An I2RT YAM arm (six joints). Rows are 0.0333 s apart.
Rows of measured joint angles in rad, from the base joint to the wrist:
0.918, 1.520, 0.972, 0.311, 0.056, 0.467
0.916, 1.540, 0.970, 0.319, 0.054, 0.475
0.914, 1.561, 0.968, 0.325, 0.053, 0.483
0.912, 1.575, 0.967, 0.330, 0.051, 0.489
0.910, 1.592, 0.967, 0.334, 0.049, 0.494
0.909, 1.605, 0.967, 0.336, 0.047, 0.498
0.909, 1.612, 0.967, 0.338, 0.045, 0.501
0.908, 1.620, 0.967, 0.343, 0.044, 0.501
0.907, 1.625, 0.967, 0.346, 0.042, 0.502
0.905, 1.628, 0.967, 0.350, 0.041, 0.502
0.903, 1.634, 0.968, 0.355, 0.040, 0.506
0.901, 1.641, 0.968, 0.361, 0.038, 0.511
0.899, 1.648, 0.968, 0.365, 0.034, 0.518
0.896, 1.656, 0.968, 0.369, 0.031, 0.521
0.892, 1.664, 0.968, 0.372, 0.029, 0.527
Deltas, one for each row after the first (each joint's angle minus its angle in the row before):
-0.002, 0.020, -0.002, 0.008, -0.002, 0.008
-0.002, 0.021, -0.002, 0.006, -0.001, 0.008
-0.002, 0.014, -0.001, 0.005, -0.002, 0.006
-0.002, 0.017, 0.000, 0.004, -0.002, 0.005
-0.001, 0.013, 0.000, 0.002, -0.002, 0.004
0.000, 0.007, 0.000, 0.002, -0.002, 0.003
-0.001, 0.008, 0.000, 0.005, -0.001, 0.000
-0.001, 0.005, 0.000, 0.003, -0.002, 0.001
-0.002, 0.003, 0.000, 0.004, -0.001, 0.000
-0.002, 0.006, 0.001, 0.005, -0.001, 0.004
-0.002, 0.007, 0.000, 0.006, -0.002, 0.005
-0.002, 0.007, 0.000, 0.004, -0.004, 0.007
-0.003, 0.008, 0.000, 0.004, -0.003, 0.003
-0.004, 0.008, 0.000, 0.003, -0.002, 0.006

